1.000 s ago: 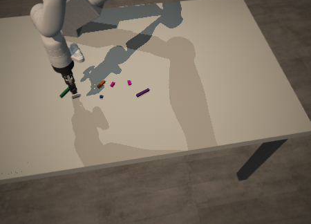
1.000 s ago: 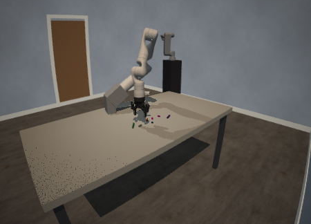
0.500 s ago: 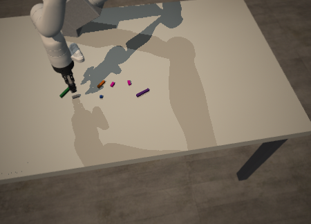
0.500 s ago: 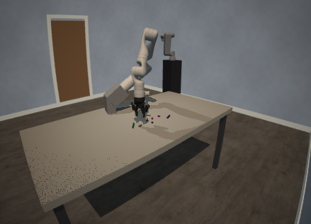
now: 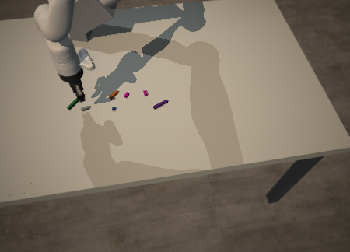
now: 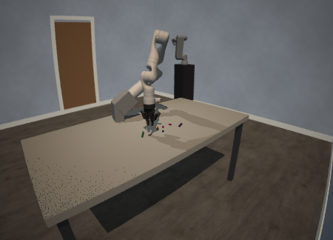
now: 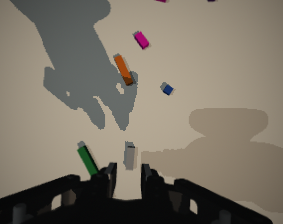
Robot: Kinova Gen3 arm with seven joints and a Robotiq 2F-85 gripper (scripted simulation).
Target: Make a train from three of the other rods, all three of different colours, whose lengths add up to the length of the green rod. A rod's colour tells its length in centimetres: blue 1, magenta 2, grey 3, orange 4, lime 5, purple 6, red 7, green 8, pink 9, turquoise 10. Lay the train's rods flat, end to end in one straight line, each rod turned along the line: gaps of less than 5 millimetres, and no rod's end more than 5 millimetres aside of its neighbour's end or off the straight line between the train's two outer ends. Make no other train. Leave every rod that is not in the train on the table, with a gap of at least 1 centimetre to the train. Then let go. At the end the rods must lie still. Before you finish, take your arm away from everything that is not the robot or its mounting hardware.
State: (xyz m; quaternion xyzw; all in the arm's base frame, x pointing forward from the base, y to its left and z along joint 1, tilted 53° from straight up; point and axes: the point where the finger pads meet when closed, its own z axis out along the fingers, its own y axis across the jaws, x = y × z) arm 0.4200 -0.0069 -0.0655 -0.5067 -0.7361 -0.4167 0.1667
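Now: hand 8 cm above the grey rod. Also, from my hand: orange rod: 6 cm behind, 10 cm to the left, 8 cm below; green rod: 3 cm behind, 4 cm to the right, 8 cm below; blue rod: 11 cm to the left, 8 cm below.
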